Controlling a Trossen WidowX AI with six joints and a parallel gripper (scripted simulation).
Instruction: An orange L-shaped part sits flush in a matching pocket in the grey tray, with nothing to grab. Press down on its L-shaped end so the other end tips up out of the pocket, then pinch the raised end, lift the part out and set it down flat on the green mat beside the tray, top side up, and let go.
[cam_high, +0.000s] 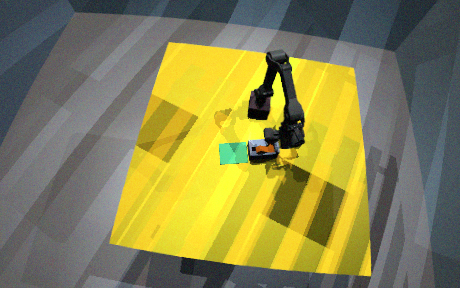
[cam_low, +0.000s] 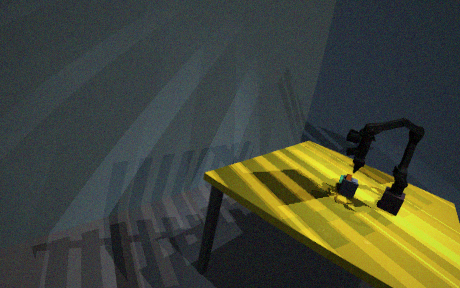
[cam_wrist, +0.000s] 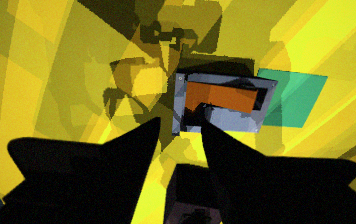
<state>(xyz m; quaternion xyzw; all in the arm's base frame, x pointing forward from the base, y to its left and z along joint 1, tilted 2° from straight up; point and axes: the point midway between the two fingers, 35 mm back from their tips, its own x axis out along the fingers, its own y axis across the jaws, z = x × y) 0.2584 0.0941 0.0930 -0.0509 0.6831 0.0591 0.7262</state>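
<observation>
My gripper tip is 100 mm above the orange L-shaped part and 50 mm to the left of it. Round my gripper tip: green mat: 220 mm to the right, 160 mm below, 30 mm ahead.
</observation>
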